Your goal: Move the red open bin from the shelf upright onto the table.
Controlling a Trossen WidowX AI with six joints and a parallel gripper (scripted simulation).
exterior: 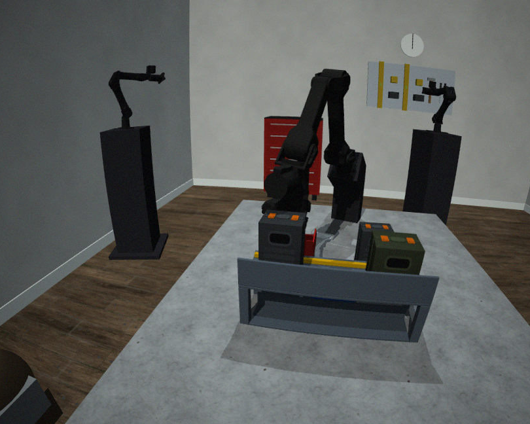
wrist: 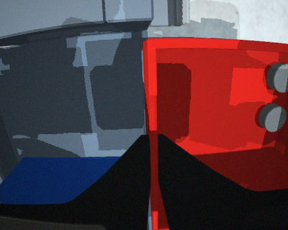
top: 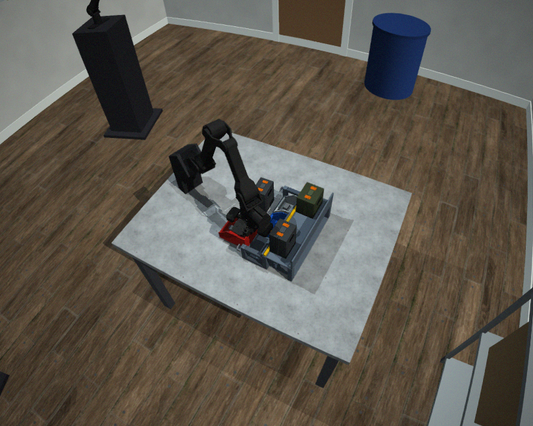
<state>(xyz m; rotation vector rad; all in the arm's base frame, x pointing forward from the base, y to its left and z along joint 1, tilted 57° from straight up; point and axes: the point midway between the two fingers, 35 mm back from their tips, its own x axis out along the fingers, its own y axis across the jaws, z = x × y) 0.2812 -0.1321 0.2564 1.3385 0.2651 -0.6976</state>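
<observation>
My hand is 6 cm past the red open bin, 5 cm above it and 2 cm to the right of it. The rest, counted from my hand: yellow rail 14 cm ahead, 7 cm to the left, 1 cm below; then grey bin 18 cm to the left, 15 cm ahead, 7 cm below; then blue bin 11 cm ahead, 8 cm to the left, 7 cm below.
</observation>
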